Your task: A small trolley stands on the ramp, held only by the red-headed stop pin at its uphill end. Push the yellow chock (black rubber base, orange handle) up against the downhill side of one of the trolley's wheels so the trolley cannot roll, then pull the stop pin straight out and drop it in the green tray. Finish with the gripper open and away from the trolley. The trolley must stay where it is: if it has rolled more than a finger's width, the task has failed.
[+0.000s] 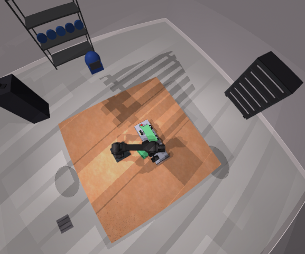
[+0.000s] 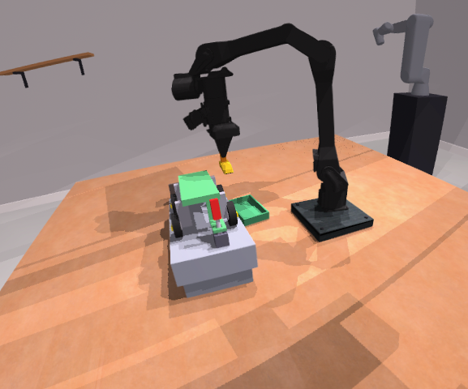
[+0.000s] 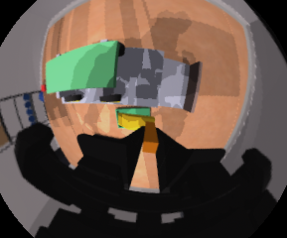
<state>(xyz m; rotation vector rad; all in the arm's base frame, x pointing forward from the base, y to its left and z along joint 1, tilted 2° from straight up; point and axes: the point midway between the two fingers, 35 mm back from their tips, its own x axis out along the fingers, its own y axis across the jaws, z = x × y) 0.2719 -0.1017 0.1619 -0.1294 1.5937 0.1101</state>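
Right now my gripper tip is 30 mm short of the red-headed stop pin, 270 mm to the right of it and 20 mm above it. From my gripper tip the other things lie so: yellow chock: 20 mm to the left, 10 mm below; then green-topped trolley: 60 mm ahead, 160 mm to the left, 40 mm below.
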